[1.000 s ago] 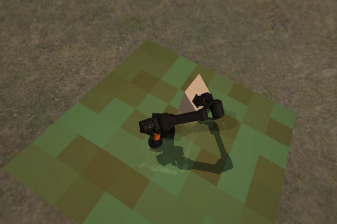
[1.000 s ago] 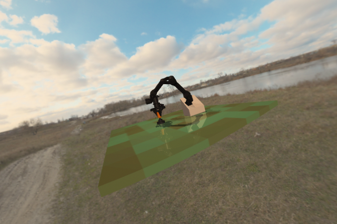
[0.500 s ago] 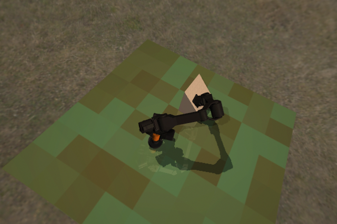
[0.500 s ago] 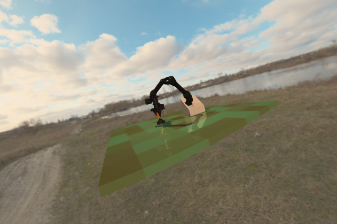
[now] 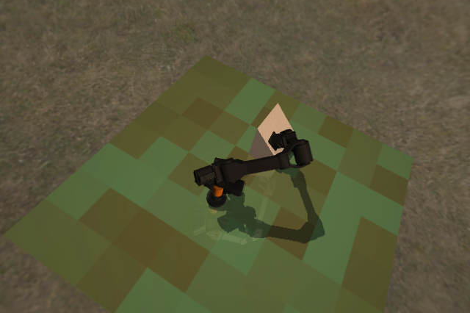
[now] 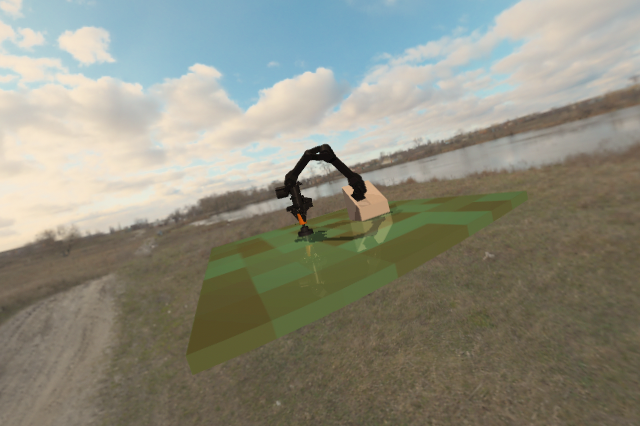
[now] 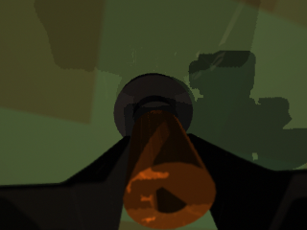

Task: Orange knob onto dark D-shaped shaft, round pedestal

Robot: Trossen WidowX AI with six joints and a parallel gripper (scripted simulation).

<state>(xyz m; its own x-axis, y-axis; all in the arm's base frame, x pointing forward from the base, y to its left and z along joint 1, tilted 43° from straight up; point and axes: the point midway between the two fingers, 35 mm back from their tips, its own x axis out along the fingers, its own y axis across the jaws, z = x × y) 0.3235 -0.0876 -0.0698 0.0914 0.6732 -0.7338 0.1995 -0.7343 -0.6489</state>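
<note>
The orange knob is 2 cm above my gripper tip. From my gripper tip the other things lie so: dark round pedestal 4 cm below.
</note>
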